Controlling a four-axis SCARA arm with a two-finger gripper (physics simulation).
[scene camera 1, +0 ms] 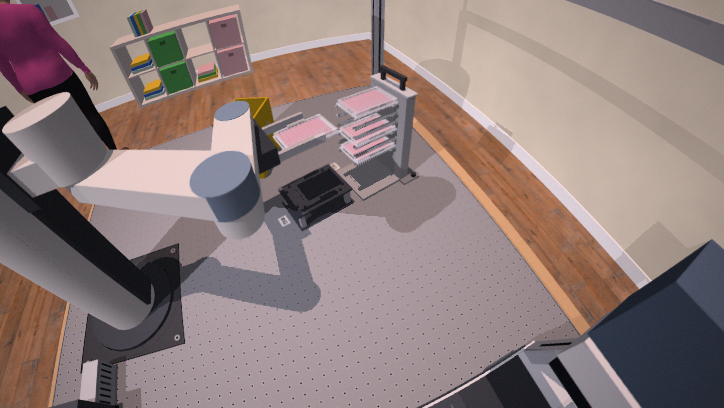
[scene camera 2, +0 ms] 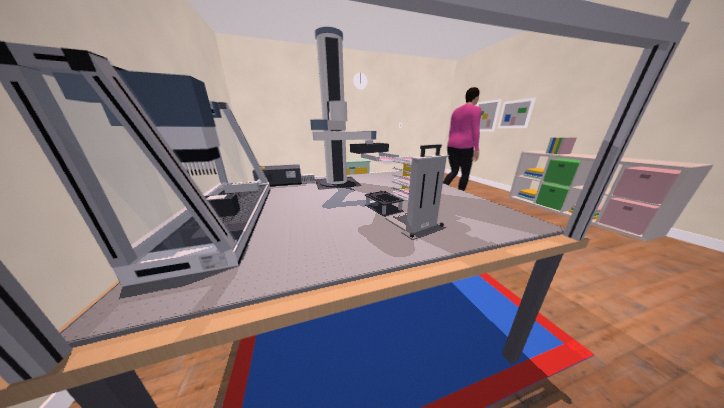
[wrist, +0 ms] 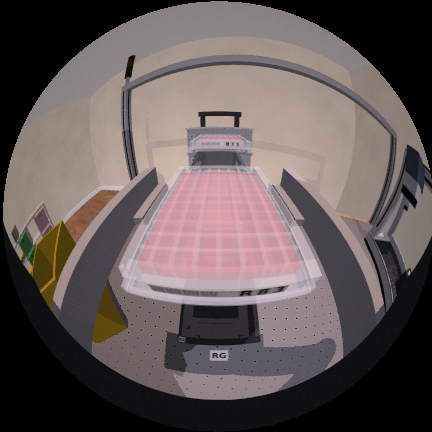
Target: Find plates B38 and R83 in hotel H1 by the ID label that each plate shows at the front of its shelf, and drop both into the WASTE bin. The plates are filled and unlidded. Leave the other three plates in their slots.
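Places are measured from the arm's base along level axes (x ahead, y left, z up), in centimetres.
Where they show: gripper, fingertip midpoint: (scene camera 1: pixel 312 125) (scene camera 2: pixel 388 158) (wrist: pixel 218 175); arm's base at its link origin: (scene camera 1: pixel 135 305) (scene camera 2: pixel 336 184).
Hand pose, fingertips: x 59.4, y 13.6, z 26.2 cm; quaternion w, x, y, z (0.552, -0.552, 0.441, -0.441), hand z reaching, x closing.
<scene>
Each offset is from my fingertips to the centre of the thing. "*": to the spot under its first point.
My gripper (wrist: pixel 218 175) (scene camera 1: pixel 311 127) is shut on a filled, unlidded pink plate {dx -2.1, dy -0.5, dz -1.1 cm} (wrist: pixel 220 225) (scene camera 1: pixel 301 134), whose front label reads R83. It holds the plate level, out in front of hotel H1 {dx +17.8, dy +5.1, dz -8.9 cm} (scene camera 1: pixel 405 131) (scene camera 2: pixel 425 197). Plate B33 {dx +14.8, dy +3.3, dz +0.9 cm} (scene camera 1: pixel 367 102) (wrist: pixel 220 143) sits in the hotel's upper part, with an open gap under it. More pink plates {dx +14.8, dy +3.3, dz -13.2 cm} (scene camera 1: pixel 367 147) sit lower in the hotel; their labels cannot be read, so B38 cannot be picked out. The yellow WASTE bin {dx -15.9, dy +25.7, dz -15.0 cm} (scene camera 1: pixel 260 108) (wrist: pixel 55 260) is partly hidden behind the arm in scene camera 1 and stands left of the gripper in the wrist view.
A low black stand (scene camera 1: pixel 314 190) (wrist: pixel 220 322) is in front of the hotel, by a tag marked RG {dx -12.5, dy -3.1, dz -25.0 cm} (wrist: pixel 218 355). The hotel has a black top handle {* dx +22.1, dy +4.0, dz +6.2 cm} (scene camera 1: pixel 393 76). A framed machine {* dx +19.3, dy -60.8, dz +10.5 cm} (scene camera 2: pixel 202 136) stands at the table's other side. A person (scene camera 1: pixel 37 55) (scene camera 2: pixel 463 126) is beyond the table.
</scene>
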